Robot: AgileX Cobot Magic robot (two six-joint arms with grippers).
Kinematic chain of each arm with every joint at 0, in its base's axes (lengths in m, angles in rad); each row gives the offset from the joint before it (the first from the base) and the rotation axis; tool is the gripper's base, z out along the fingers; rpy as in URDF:
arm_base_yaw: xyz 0 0 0.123 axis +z
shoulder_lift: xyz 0 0 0 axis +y
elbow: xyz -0.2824 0 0.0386 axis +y
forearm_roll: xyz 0.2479 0 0.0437 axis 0.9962 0 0.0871
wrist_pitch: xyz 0 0 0 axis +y
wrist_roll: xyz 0.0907 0 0.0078 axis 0.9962 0 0.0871
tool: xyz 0 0 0 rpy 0 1.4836 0
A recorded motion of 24 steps. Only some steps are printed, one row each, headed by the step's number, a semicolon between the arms.
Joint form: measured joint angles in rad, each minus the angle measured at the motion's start. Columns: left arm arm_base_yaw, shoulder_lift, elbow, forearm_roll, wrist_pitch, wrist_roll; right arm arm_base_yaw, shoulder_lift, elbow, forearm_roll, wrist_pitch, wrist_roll.
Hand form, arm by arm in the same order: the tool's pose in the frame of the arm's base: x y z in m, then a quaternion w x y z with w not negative. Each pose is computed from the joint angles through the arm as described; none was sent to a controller.
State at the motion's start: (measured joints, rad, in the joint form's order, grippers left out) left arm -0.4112 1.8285 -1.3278 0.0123 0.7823 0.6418; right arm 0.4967 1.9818 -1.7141 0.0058 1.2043 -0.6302
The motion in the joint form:
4: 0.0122 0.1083 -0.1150 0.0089 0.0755 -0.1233; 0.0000 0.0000 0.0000 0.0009 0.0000 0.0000
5: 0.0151 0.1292 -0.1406 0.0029 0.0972 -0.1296; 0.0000 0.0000 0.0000 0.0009 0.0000 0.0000
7: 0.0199 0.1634 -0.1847 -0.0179 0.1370 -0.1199; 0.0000 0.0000 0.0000 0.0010 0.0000 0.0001
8: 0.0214 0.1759 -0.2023 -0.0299 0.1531 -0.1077; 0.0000 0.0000 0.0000 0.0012 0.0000 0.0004
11: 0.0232 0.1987 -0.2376 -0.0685 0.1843 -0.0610; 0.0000 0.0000 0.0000 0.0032 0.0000 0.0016
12: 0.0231 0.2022 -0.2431 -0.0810 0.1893 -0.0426; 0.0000 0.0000 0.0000 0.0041 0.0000 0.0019
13: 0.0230 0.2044 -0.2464 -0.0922 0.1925 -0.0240; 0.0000 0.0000 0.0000 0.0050 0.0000 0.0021
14: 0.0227 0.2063 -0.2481 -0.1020 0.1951 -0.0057; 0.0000 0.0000 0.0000 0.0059 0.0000 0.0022
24: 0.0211 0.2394 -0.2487 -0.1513 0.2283 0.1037; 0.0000 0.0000 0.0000 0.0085 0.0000 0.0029
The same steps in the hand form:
4: 0.3723 -0.1554 0.2070 0.15168 0.44267 0.88358 0.01807; 0.3651 0.1985 0.2535 0.09287 -0.53103 0.84224 -0.00298
5: 0.3764 -0.1562 0.2047 0.14347 0.43766 0.88750 0.01484; 0.3651 0.1985 0.2535 0.09287 -0.53103 0.84224 -0.00298
7: 0.3825 -0.1583 0.2014 0.12917 0.43594 0.89064 0.00602; 0.3651 0.1985 0.2535 0.09287 -0.53098 0.84228 -0.00293
8: 0.3847 -0.1594 0.2004 0.12405 0.43839 0.89018 0.00127; 0.3651 0.1985 0.2535 0.09288 -0.53083 0.84237 -0.00282
11: 0.3883 -0.1632 0.1996 0.11636 0.45074 0.88493 -0.01366; 0.3650 0.1987 0.2535 0.09295 -0.53009 0.84283 -0.00180
12: 0.3885 -0.1644 0.1995 0.11556 0.45640 0.88205 -0.01829; 0.3649 0.1988 0.2535 0.09297 -0.52986 0.84297 -0.00135
13: 0.3886 -0.1654 0.1994 0.11524 0.46237 0.87889 -0.02230; 0.3649 0.1988 0.2535 0.09300 -0.52967 0.84309 -0.00091
14: 0.3885 -0.1663 0.1991 0.11457 0.46855 0.87560 -0.02576; 0.3649 0.1989 0.2535 0.09303 -0.52953 0.84318 -0.00048
24: 0.3863 -0.1704 0.1851 0.08738 0.50770 0.85581 -0.04681; 0.3648 0.1991 0.2536 0.09311 -0.52893 0.84354 0.00081

